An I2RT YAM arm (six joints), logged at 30 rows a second.
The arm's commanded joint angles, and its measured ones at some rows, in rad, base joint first. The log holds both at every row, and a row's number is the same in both.
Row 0, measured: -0.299 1.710 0.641 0.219 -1.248 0.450
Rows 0 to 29, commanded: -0.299 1.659 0.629 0.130 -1.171 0.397; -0.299 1.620 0.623 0.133 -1.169 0.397; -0.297 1.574 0.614 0.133 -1.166 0.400; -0.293 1.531 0.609 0.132 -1.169 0.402; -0.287 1.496 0.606 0.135 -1.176 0.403; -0.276 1.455 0.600 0.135 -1.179 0.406; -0.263 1.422 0.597 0.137 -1.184 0.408; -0.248 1.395 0.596 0.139 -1.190 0.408; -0.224 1.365 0.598 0.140 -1.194 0.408; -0.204 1.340 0.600 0.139 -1.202 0.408; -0.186 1.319 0.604 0.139 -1.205 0.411; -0.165 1.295 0.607 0.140 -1.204 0.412; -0.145 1.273 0.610 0.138 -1.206 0.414; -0.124 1.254 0.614 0.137 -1.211 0.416; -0.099 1.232 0.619 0.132 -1.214 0.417; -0.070 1.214 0.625 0.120 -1.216 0.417; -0.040 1.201 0.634 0.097 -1.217 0.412; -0.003 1.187 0.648 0.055 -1.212 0.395; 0.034 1.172 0.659 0.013 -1.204 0.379; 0.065 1.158 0.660 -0.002 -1.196 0.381; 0.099 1.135 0.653 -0.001 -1.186 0.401; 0.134 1.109 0.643 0.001 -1.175 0.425; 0.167 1.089 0.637 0.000 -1.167 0.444; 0.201 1.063 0.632 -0.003 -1.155 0.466; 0.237 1.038 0.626 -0.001 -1.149 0.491; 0.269 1.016 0.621 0.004 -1.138 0.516; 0.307 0.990 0.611 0.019 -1.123 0.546; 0.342 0.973 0.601 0.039 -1.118 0.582; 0.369 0.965 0.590 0.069 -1.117 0.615; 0.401 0.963 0.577 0.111 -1.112 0.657
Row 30, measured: 0.349 0.982 0.611 0.027 -1.153 0.546
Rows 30 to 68, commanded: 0.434 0.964 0.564 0.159 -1.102 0.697; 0.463 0.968 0.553 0.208 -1.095 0.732; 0.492 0.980 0.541 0.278 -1.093 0.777; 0.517 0.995 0.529 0.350 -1.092 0.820; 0.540 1.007 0.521 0.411 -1.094 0.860; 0.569 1.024 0.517 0.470 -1.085 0.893; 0.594 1.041 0.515 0.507 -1.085 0.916; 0.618 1.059 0.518 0.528 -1.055 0.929; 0.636 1.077 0.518 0.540 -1.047 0.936; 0.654 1.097 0.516 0.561 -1.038 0.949; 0.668 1.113 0.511 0.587 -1.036 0.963; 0.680 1.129 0.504 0.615 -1.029 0.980; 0.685 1.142 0.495 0.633 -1.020 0.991; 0.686 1.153 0.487 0.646 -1.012 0.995; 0.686 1.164 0.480 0.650 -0.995 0.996; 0.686 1.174 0.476 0.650 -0.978 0.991; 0.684 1.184 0.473 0.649 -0.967 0.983; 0.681 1.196 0.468 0.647 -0.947 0.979; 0.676 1.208 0.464 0.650 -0.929 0.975; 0.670 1.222 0.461 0.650 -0.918 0.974; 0.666 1.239 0.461 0.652 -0.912 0.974; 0.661 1.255 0.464 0.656 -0.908 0.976; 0.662 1.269 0.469 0.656 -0.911 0.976; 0.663 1.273 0.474 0.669 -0.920 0.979; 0.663 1.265 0.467 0.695 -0.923 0.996; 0.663 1.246 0.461 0.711 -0.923 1.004; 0.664 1.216 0.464 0.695 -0.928 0.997; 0.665 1.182 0.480 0.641 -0.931 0.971; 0.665 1.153 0.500 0.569 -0.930 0.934; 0.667 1.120 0.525 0.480 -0.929 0.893; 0.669 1.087 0.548 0.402 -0.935 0.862; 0.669 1.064 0.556 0.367 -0.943 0.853; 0.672 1.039 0.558 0.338 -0.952 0.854; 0.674 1.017 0.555 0.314 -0.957 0.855; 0.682 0.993 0.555 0.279 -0.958 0.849; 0.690 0.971 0.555 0.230 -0.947 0.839; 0.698 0.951 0.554 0.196 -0.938 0.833; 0.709 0.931 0.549 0.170 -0.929 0.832; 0.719 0.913 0.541 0.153 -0.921 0.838
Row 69, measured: 0.695 0.952 0.542 0.283 -0.939 0.862
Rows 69 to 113, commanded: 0.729 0.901 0.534 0.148 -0.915 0.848; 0.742 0.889 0.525 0.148 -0.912 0.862; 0.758 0.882 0.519 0.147 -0.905 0.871; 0.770 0.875 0.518 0.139 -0.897 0.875; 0.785 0.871 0.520 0.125 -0.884 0.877; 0.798 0.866 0.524 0.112 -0.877 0.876; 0.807 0.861 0.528 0.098 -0.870 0.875; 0.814 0.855 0.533 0.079 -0.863 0.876; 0.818 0.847 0.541 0.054 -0.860 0.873; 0.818 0.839 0.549 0.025 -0.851 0.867; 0.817 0.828 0.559 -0.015 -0.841 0.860; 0.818 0.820 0.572 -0.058 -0.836 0.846; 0.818 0.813 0.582 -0.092 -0.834 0.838; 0.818 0.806 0.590 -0.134 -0.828 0.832; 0.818 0.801 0.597 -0.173 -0.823 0.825; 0.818 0.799 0.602 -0.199 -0.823 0.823; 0.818 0.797 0.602 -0.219 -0.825 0.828; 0.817 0.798 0.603 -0.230 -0.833 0.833; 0.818 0.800 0.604 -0.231 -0.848 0.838; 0.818 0.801 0.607 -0.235 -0.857 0.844; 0.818 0.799 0.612 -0.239 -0.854 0.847; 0.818 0.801 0.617 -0.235 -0.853 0.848; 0.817 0.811 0.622 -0.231 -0.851 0.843; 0.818 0.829 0.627 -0.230 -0.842 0.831; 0.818 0.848 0.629 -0.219 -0.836 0.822; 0.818 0.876 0.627 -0.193 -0.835 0.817; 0.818 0.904 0.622 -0.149 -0.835 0.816; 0.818 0.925 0.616 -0.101 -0.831 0.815; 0.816 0.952 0.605 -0.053 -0.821 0.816; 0.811 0.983 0.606 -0.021 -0.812 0.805; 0.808 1.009 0.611 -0.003 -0.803 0.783; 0.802 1.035 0.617 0.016 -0.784 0.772; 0.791 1.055 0.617 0.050 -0.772 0.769; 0.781 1.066 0.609 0.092 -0.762 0.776; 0.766 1.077 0.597 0.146 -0.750 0.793; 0.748 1.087 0.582 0.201 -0.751 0.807; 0.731 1.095 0.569 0.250 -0.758 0.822; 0.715 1.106 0.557 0.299 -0.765 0.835; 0.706 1.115 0.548 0.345 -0.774 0.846; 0.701 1.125 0.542 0.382 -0.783 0.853; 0.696 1.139 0.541 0.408 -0.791 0.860; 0.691 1.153 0.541 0.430 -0.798 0.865; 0.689 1.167 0.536 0.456 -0.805 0.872; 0.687 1.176 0.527 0.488 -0.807 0.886; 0.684 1.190 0.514 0.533 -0.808 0.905
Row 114, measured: 0.693 1.167 0.544 0.352 -0.806 0.852
